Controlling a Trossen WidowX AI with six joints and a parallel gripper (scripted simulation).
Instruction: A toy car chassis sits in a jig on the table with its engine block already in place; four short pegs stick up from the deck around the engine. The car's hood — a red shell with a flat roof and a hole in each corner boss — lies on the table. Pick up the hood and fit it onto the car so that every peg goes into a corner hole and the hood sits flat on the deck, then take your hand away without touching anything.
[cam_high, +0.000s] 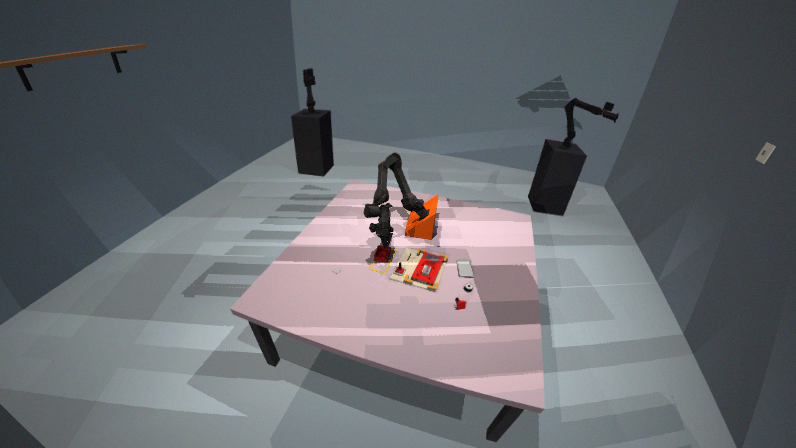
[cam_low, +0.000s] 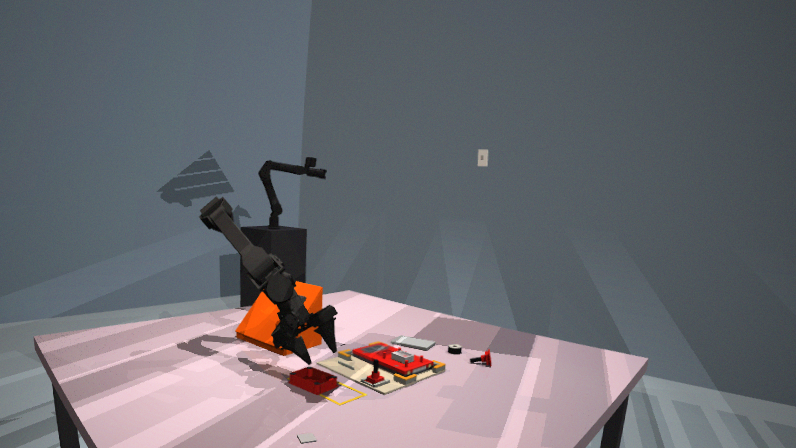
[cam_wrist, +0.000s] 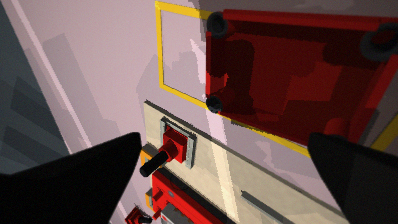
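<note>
Right now my gripper tip is 60 mm above the red hood, 20 mm to the left of it and 10 mm past it. The rest, counted from my gripper tip: grey plate: 410 mm to the left, 60 mm below; white-and-black wheel: 420 mm to the left, 130 mm ahead, 60 mm below.
</note>
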